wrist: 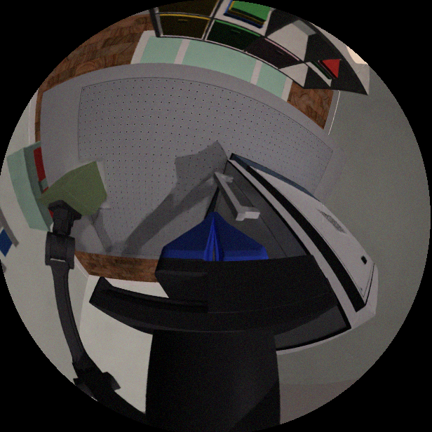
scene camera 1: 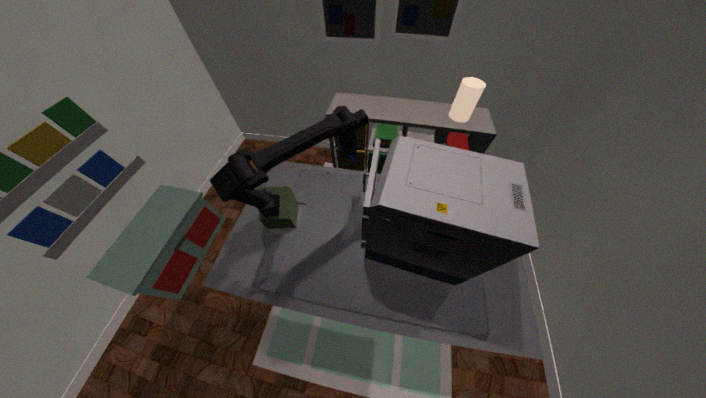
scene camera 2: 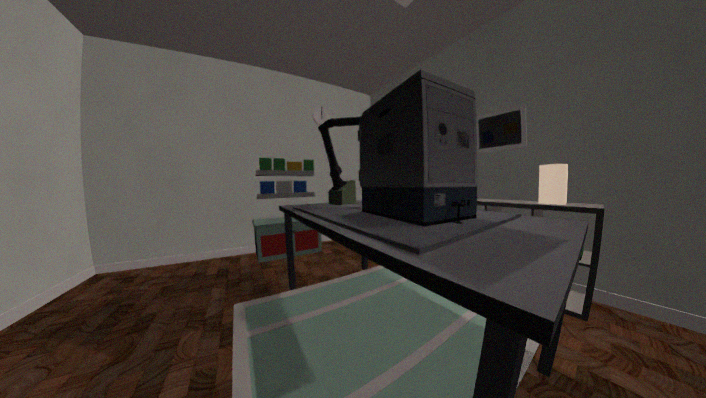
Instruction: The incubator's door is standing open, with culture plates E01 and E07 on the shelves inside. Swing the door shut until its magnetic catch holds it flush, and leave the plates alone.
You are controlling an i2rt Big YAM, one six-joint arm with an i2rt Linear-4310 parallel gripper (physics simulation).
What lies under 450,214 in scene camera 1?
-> An incubator.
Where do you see an incubator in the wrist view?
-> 281,215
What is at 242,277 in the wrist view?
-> My gripper.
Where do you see an incubator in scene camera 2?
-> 418,144
